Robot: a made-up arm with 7 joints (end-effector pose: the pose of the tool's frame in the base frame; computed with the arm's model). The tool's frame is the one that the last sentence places.
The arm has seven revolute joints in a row. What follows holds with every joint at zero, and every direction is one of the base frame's.
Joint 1 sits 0.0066 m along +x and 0.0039 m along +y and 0.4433 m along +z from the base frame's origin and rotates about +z.
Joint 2 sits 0.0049 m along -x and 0.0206 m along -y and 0.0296 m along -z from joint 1 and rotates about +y.
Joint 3 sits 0.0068 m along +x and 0.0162 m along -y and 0.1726 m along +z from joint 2 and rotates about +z.
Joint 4 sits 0.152 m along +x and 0.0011 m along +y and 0.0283 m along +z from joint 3 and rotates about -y.
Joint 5 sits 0.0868 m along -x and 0.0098 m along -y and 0.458 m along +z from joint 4 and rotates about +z.
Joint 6 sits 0.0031 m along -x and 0.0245 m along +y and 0.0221 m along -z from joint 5 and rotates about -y.
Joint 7 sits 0.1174 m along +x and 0.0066 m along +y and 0.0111 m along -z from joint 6 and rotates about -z.
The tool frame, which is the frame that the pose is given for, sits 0.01 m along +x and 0.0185 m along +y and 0.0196 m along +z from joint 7; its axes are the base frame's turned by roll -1.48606, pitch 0.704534 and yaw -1.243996 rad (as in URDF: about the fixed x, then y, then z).
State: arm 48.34 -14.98 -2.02 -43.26 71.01 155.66 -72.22
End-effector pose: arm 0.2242 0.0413 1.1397 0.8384 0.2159 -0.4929 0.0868
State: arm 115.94 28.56 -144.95 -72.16 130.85 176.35 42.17
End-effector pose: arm 0.3577 -0.1605 0.9816 0.4652 0.8748 0.1221 0.0580
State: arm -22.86 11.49 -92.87 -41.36 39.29 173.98 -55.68
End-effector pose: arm -0.0447 -0.3249 1.0752 0.0815 -0.5199 -0.1451 -0.8378
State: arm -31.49 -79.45 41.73 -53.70 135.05 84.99 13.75
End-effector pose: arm -0.3087 0.5377 0.9589 0.7406 -0.3597 0.1565 0.5456
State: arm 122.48 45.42 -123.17 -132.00 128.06 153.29 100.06
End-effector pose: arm 0.5458 -0.0695 0.6103 0.0371 -0.8680 -0.4842 0.1034
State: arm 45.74 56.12 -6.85 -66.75 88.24 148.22 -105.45
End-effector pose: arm 0.6461 0.3759 0.2517 0.9206 -0.2828 -0.0316 0.2673
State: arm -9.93 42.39 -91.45 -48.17 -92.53 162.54 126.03
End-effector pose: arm 0.3724 -0.5602 0.7538 0.2869 -0.3085 -0.3159 -0.8501
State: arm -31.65 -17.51 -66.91 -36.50 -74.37 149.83 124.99
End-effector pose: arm -0.1372 -0.2894 1.1172 0.0500 0.2471 -0.6349 -0.7303
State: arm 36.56 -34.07 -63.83 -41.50 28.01 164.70 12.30
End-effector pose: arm -0.0542 -0.4265 1.0513 0.6563 0.4819 -0.3605 -0.4551
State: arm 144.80 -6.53 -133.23 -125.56 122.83 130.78 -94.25
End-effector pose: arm 0.6365 0.0706 0.3322 0.9577 0.1874 0.2186 -0.0008
